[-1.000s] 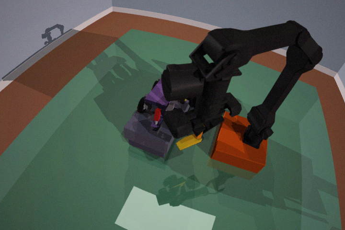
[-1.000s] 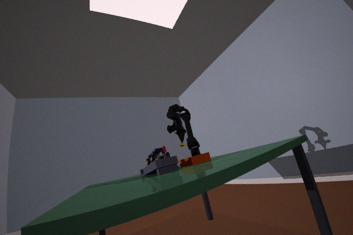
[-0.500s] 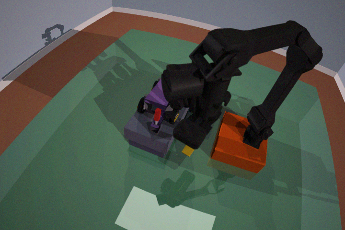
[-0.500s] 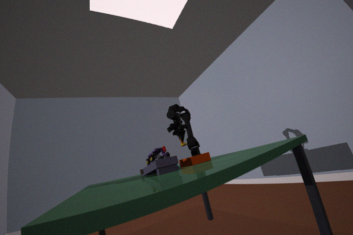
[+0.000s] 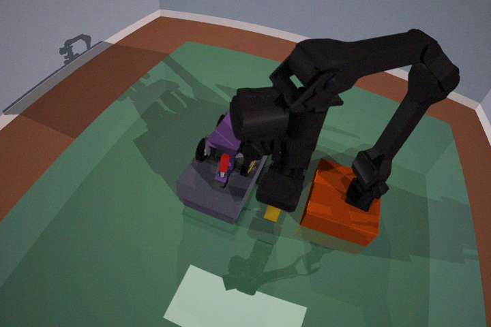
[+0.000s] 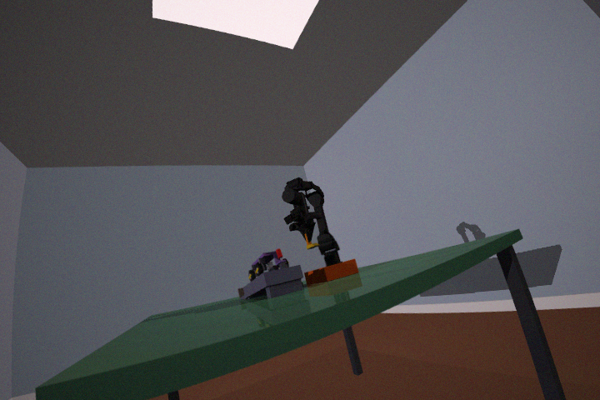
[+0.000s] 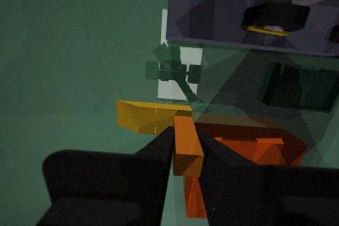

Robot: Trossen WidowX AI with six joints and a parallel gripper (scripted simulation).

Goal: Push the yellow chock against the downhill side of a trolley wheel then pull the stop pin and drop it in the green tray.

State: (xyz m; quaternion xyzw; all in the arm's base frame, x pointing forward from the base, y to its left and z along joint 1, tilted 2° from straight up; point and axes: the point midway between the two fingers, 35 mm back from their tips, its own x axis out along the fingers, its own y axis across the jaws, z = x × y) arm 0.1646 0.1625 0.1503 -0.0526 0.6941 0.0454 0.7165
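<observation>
Now: gripper tip 13 cm short of the stop pin and 4 cm above it. The rest, counted from my gripper tip: purple trolley 17 cm ahead, 11 cm to the right, 6 cm below; then grey ramp 17 cm ahead, 12 cm to the right, 13 cm below; then yellow chock 2 cm to the left, 1 cm below.
</observation>
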